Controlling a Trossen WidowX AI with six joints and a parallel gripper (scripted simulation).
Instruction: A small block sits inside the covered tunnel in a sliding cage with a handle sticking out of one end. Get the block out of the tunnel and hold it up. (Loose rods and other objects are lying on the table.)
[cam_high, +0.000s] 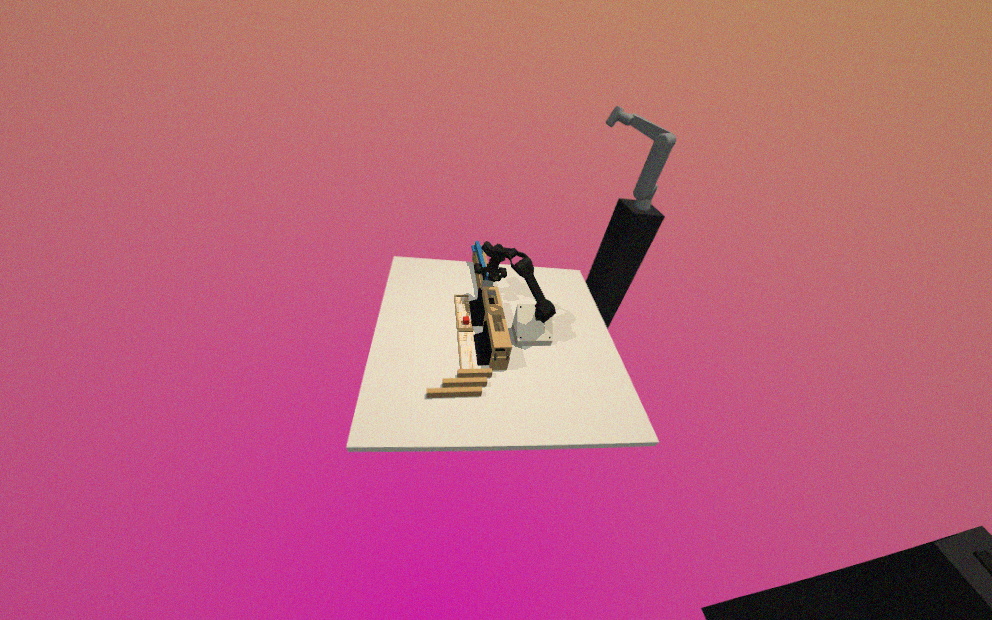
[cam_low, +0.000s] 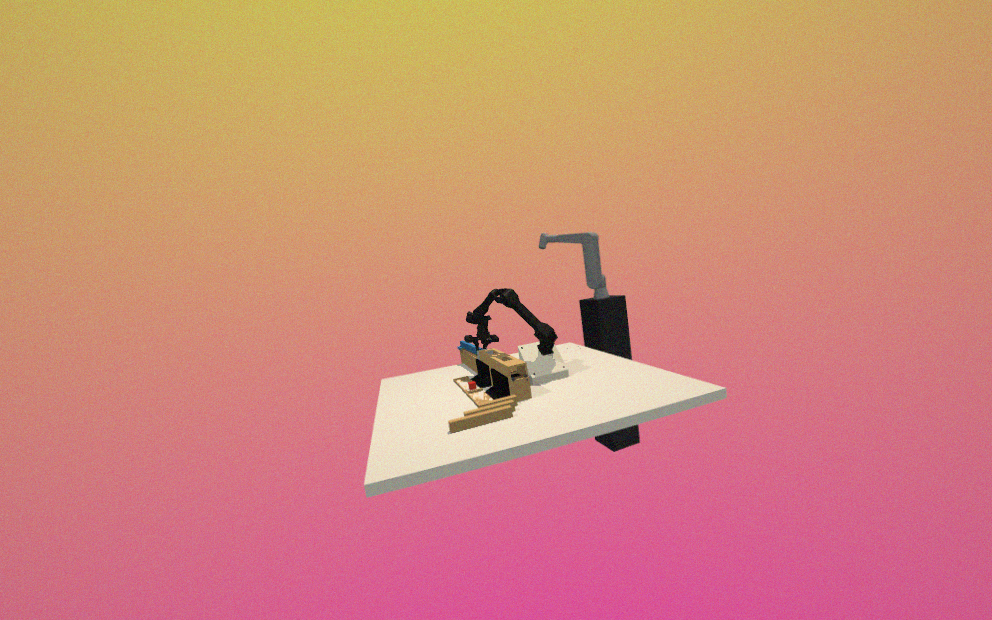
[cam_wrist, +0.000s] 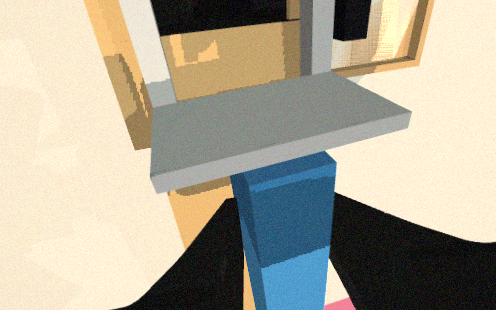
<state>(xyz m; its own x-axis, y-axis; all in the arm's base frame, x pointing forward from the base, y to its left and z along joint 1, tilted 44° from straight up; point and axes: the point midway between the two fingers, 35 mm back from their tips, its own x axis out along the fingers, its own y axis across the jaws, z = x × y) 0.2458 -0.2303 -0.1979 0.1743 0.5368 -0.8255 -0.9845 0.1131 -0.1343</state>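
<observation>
Now: gripper tip 23 cm to the right of the small red block, 13 cm short of it and 10 cm above it. From my gripper tip the other things lie so: pale wooden slab 29 cm to the left, 16 cm ahead, 13 cm below; tan covered tunnel 9 cm to the left, 5 cm below, 2 cm ahead.
</observation>
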